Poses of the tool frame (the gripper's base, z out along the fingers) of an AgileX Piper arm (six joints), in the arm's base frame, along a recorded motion.
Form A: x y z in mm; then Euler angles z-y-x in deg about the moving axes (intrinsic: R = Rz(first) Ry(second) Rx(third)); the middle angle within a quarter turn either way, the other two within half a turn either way.
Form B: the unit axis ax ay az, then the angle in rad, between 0 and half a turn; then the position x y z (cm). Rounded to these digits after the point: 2 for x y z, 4 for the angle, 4 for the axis.
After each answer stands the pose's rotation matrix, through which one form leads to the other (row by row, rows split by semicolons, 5 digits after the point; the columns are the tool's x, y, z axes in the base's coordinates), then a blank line. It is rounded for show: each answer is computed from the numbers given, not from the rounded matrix.
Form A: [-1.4, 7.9, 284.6, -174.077, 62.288, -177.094]
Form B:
[-0.0364, 0.9993, 0.0059, 2.0538, -0.14, 0.79, 28.46]
-0.46254 -0.05842 0.88467; -0.04799 0.99801 0.04081; -0.88530 -0.02358 -0.46443

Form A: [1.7, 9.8, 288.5, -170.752, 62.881, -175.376]
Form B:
[-0.0560, 0.9984, 0.0090, 2.0426, 0.17, 0.98, 28.85]
-0.44992 -0.08936 0.88859; -0.07326 0.99532 0.06301; -0.89006 -0.03675 -0.45436

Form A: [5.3, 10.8, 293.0, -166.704, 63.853, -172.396]
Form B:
[-0.0746, 0.9972, 0.0061, 2.0229, 0.53, 1.08, 29.30]
-0.42886 -0.11236 0.89635; -0.10135 0.99196 0.07585; -0.89767 -0.05831 -0.43680

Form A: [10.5, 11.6, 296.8, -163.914, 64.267, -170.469]
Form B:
[-0.0879, 0.9961, 0.0053, 2.0133, 1.05, 1.16, 29.68]
-0.41718 -0.12994 0.89949; -0.12030 0.98891 0.08706; -0.90083 -0.07189 -0.42818

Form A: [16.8, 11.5, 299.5, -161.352, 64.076, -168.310]
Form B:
[-0.0986, 0.9951, 0.0004, 2.0132, 1.68, 1.15, 29.95]
-0.41423 -0.14046 0.89927; -0.13979 0.98612 0.08963; -0.89937 -0.08858 -0.42811

